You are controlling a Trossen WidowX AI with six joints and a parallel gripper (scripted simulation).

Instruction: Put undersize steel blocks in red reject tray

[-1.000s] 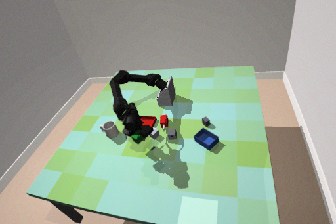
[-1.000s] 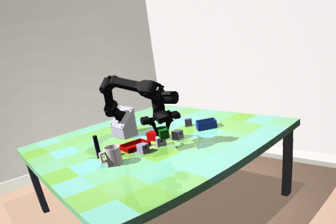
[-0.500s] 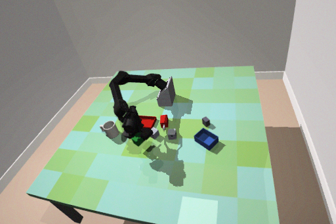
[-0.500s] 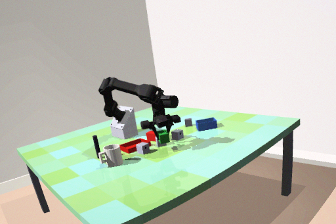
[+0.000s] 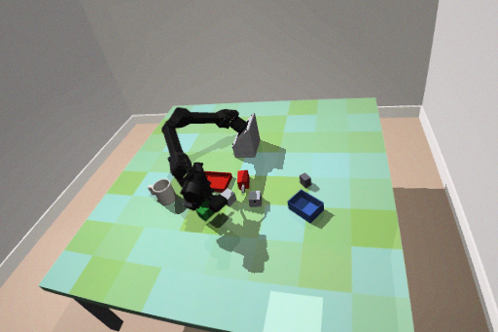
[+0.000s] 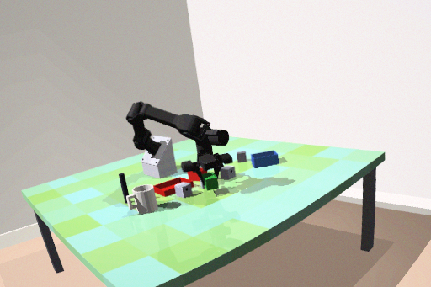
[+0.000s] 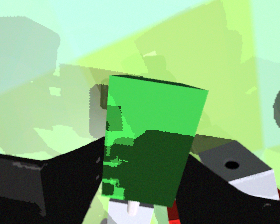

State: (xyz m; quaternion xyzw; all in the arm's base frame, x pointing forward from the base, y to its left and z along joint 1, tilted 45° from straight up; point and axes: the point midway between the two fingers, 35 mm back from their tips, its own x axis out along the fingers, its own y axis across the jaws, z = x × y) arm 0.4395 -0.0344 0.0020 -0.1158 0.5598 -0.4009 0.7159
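Now: the steel block 9 cm behind my gripper tip, 16 cm to the left of it and 1 cm below it. Round my gripper tip: green GO gauge (1 cm behind, 2 cm above); then mug (6 cm behind, 27 cm to the right); then red reject tray (18 cm behind, 6 cm to the right, 3 cm below).
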